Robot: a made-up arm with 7 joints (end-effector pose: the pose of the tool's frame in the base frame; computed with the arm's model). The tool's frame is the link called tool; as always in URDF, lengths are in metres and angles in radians. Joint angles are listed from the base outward.
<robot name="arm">
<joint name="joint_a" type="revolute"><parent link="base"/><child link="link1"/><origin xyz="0 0 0.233" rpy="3.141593 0 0"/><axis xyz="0 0 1"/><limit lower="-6.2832" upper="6.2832"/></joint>
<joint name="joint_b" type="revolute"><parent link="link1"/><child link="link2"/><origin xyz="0 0.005 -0.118" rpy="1.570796 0 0"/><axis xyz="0 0 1"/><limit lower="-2.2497" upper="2.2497"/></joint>
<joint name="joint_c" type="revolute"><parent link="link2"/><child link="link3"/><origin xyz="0 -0.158 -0.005" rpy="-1.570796 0 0"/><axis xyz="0 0 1"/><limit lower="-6.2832" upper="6.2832"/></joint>
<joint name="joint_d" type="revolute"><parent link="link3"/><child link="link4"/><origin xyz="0 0.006 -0.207" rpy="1.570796 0 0"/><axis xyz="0 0 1"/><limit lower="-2.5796" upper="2.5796"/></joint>
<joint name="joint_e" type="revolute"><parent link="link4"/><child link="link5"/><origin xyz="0 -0.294 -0.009" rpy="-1.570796 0 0"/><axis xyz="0 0 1"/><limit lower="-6.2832" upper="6.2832"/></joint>
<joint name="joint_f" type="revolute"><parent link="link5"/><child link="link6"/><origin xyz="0 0 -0.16" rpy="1.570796 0 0"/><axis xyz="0 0 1"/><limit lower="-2.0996" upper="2.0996"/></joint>
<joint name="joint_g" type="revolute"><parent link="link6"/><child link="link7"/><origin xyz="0 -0.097 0" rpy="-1.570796 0 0"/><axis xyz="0 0 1"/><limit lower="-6.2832" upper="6.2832"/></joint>
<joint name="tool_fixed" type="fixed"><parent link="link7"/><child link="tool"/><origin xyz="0 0 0" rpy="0 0 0"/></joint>
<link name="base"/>
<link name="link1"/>
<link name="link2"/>
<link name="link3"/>
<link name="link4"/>
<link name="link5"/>
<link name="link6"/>
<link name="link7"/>
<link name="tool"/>
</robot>
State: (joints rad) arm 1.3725 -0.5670 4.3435 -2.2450 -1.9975 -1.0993 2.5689
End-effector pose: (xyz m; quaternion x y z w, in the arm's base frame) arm -0.3224 -0.2227 0.5468 -0.6649 -0.5653 -0.3529 0.3373
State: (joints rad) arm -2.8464 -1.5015 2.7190 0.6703 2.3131 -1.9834 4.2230
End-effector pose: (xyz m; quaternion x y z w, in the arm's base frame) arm 0.6930 -0.0214 0.1394 0.0050 0.7116 -0.6200 0.3303
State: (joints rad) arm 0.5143 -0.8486 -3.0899 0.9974 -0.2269 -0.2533 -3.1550
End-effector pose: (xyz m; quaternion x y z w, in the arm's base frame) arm -0.6857 0.4260 0.4674 0.6833 -0.1431 0.6596 0.2785
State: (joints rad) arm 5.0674 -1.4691 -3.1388 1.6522 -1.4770 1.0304 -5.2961
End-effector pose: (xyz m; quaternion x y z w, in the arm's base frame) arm -0.0554 -0.3693 -0.1161 -0.2938 -0.3930 0.3138 0.8128
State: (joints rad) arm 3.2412 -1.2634 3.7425 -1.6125 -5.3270 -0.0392 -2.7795
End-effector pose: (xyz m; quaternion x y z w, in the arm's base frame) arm 0.2146 0.2915 0.8929 0.6373 0.6838 -0.1526 0.3209
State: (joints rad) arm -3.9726 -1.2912 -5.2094 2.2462 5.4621 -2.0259 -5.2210
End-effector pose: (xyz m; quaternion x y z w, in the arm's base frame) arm -0.1867 0.3330 0.4911 0.3678 0.4471 -0.7723 0.2614
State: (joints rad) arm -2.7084 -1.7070 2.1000 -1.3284 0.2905 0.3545 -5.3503
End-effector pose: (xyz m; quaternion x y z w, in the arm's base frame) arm 0.3139 -0.6436 0.5191 -0.6063 0.5103 0.4854 0.3693
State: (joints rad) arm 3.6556 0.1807 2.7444 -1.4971 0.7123 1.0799 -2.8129
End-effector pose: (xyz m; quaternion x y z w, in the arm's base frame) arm -0.5605 0.0336 0.7329 0.2613 0.8726 0.3367 0.2387
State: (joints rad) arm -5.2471 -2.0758 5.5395 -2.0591 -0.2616 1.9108 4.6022
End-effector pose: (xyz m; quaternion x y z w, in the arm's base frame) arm -0.2770 -0.0892 -0.0393 0.3348 0.2013 -0.1207 0.9126
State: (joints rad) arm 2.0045 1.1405 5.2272 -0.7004 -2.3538 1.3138 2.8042
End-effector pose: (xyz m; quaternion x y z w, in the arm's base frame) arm -0.4937 -0.3589 0.8396 0.4522 -0.8179 0.3055 0.1826
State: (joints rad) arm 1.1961 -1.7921 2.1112 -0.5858 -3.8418 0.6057 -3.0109
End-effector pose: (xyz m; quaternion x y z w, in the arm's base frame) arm -0.0125 0.8494 0.3018 -0.2412 -0.6669 0.6561 0.2581
